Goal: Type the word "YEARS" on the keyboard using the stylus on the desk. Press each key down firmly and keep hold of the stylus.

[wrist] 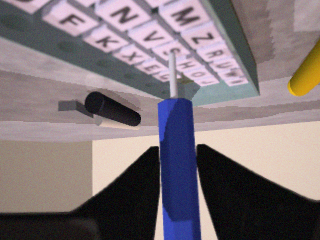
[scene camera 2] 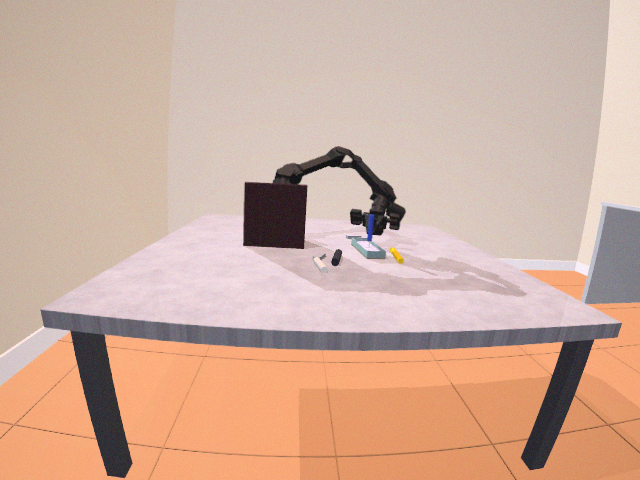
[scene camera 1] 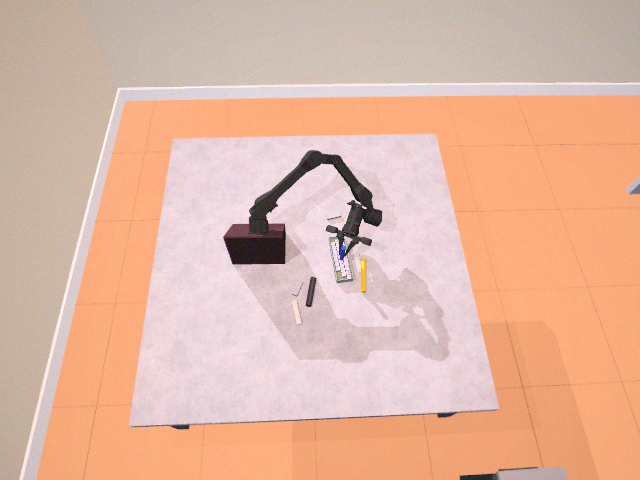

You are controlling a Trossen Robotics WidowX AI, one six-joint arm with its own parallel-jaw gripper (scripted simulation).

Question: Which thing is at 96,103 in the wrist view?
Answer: A black cylinder.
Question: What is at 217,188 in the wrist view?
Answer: My gripper.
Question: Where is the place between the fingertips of my gripper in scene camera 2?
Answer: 370,233
